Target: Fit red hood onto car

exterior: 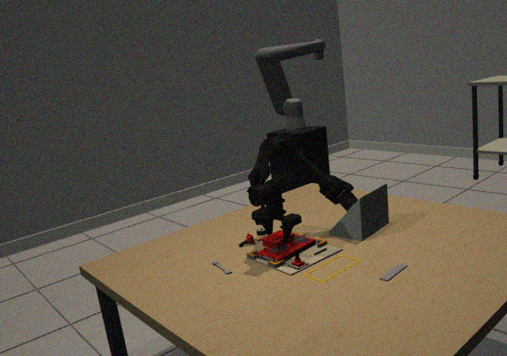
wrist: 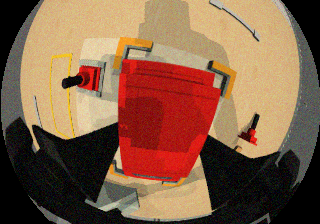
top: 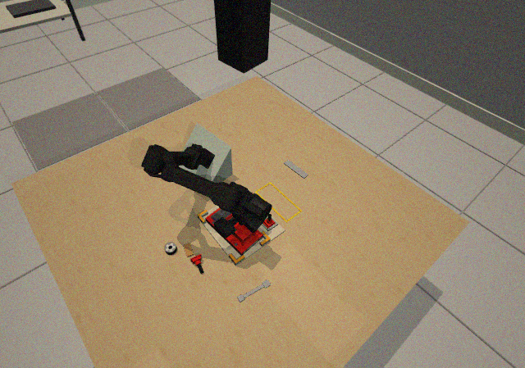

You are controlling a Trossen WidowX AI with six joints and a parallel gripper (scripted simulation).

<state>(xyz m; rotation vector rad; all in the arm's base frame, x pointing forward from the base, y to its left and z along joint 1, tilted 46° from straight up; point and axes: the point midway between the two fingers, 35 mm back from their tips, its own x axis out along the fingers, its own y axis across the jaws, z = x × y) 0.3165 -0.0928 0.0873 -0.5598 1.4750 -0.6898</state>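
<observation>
The hood lies 1 cm above my gripper tip. From my gripper tip the other things lie so: grey bar (17 cm ahead, 12 cm to the right, 6 cm below); wheel (21 cm to the right, 15 cm behind, 5 cm below); tan block (17 cm to the right, 10 cm behind, 6 cm below).
</observation>
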